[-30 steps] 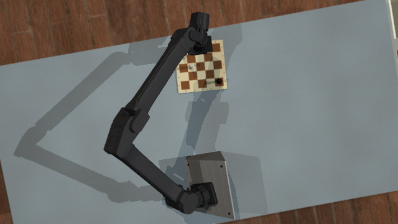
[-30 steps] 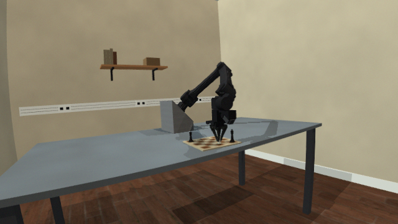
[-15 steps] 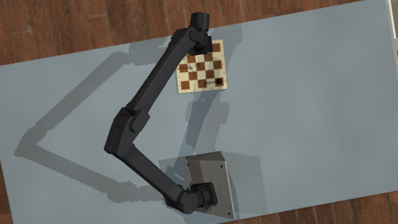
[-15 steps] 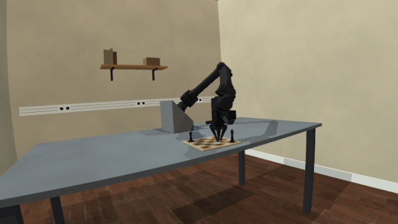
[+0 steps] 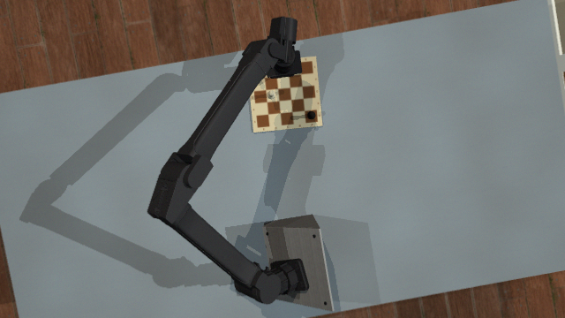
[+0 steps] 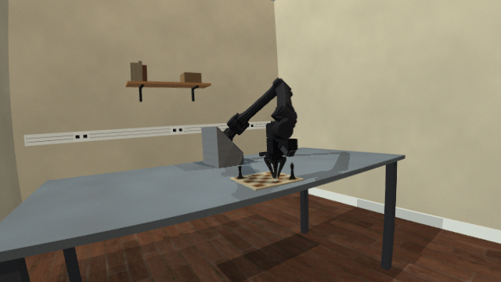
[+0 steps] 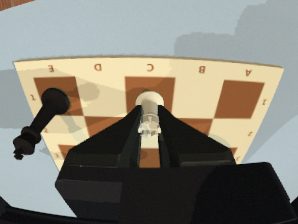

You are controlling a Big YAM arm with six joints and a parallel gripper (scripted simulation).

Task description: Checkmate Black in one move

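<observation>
My hand is right at the short white piece. From my hand the other things lie so: black chess piece 1 cm ahead, 8 cm to the left, 1 cm above; small chessboard 7 cm behind, 1 cm to the left, 3 cm below; tall white piece 6 cm behind, 5 cm to the left, 1 cm above.
</observation>
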